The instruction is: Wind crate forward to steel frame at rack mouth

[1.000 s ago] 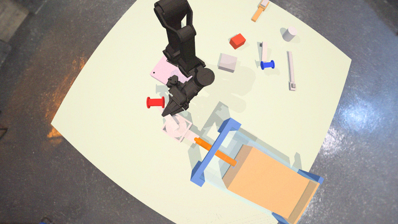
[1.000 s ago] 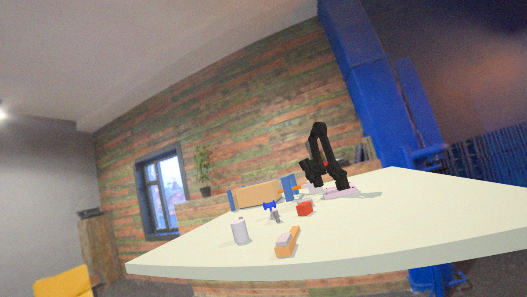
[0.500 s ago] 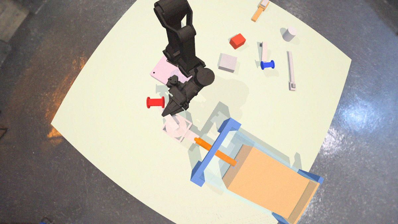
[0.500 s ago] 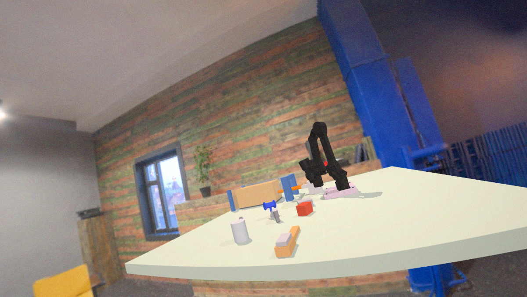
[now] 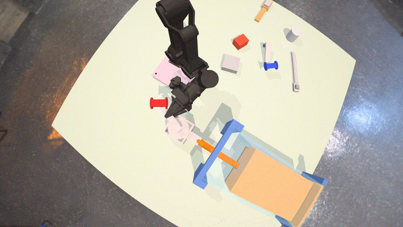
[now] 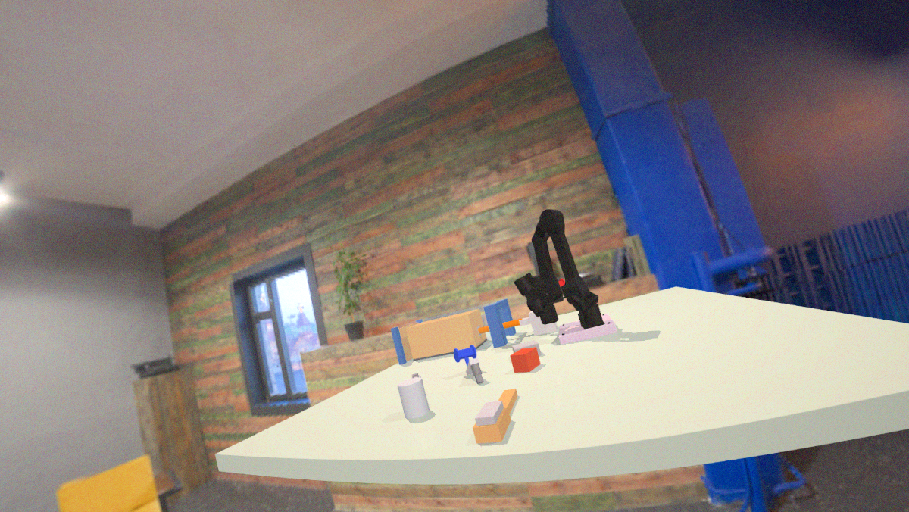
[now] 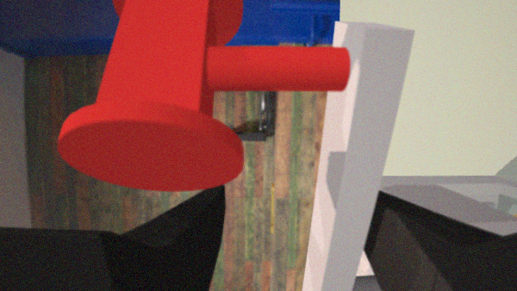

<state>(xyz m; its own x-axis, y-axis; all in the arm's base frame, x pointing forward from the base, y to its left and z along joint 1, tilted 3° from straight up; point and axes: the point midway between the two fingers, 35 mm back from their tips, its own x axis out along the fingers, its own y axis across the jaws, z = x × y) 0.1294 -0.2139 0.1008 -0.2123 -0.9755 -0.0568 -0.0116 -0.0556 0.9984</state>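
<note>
My gripper tip is 10 mm past the crank handle with red knob, 10 mm to the right of it and 10 mm above it. Round my gripper tip: grey block: 90 mm ahead, 350 mm to the left, 120 mm below; then blue steel frame: 210 mm ahead, 10 mm to the right, 30 mm below; then grey winch: 30 mm ahead, 20 mm to the right, 100 mm below.
</note>
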